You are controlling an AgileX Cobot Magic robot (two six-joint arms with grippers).
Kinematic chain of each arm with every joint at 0, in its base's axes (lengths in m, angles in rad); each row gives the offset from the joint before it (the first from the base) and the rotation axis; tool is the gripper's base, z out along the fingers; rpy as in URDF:
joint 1: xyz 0 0 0.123 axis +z
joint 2: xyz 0 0 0 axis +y
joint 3: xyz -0.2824 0 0.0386 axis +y
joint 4: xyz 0.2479 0 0.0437 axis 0.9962 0 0.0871
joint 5: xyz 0 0 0 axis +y
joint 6: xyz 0.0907 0 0.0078 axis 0.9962 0 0.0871
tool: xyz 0 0 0 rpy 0 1.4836 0
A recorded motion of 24 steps. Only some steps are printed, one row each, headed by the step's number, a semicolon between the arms.
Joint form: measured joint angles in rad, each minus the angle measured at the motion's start. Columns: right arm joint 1, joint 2, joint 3, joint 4, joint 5, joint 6; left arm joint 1, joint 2, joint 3, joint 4, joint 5, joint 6.
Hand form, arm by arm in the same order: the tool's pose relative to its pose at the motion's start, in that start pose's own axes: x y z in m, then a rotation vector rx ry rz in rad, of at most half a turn. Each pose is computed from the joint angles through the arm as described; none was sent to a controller.
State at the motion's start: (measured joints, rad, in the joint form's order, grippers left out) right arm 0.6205 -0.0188 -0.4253 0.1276 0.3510 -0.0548; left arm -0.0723 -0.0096 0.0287 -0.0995 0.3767 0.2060
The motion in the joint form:
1: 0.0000 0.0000 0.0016 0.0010 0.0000 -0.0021; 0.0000 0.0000 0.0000 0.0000 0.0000 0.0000
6: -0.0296 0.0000 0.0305 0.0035 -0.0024 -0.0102; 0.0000 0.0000 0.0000 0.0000 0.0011 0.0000
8: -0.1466 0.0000 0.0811 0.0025 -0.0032 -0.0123; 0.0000 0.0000 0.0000 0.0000 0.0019 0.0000
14: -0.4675 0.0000 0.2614 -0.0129 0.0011 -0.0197; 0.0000 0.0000 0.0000 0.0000 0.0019 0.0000
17: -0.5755 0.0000 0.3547 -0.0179 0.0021 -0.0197; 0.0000 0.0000 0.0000 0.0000 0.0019 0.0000
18: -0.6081 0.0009 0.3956 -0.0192 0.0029 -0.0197; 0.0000 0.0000 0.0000 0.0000 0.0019 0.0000
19: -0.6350 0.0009 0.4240 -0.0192 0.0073 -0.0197; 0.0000 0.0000 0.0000 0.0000 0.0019 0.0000
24: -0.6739 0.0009 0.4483 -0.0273 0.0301 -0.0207; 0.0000 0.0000 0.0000 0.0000 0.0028 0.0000
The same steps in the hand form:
1: 0.0005 0.0000 0.0002 -0.0002 0.0016 -0.0011; 0.0000 0.0000 0.0000 0.0000 0.0000 0.0000
6: 0.0095 -0.0012 0.0032 0.0300 0.0264 -0.0105; 0.0001 0.0000 0.0000 0.0002 0.0011 0.0000
8: 0.0257 -0.0055 0.0077 0.1491 0.0697 -0.0274; 0.0002 0.0000 0.0000 0.0004 0.0019 0.0000
14: 0.0841 -0.0264 0.0127 0.4847 0.2355 -0.0444; 0.0002 0.0000 0.0000 0.0004 0.0019 0.0000
17: 0.1145 -0.0360 0.0097 0.6000 0.3197 -0.0234; 0.0002 0.0000 0.0000 0.0004 0.0019 0.0000
18: 0.1280 -0.0393 0.0077 0.6354 0.3581 -0.0099; 0.0002 0.0000 0.0000 0.0004 0.0019 0.0000
19: 0.1376 -0.0414 0.0058 0.6637 0.3869 0.0024; 0.0002 0.0000 0.0000 0.0004 0.0019 0.0000
24: 0.1472 -0.0436 0.0027 0.7038 0.4312 0.0128; 0.0002 -0.0001 0.0000 0.0006 0.0027 0.0000

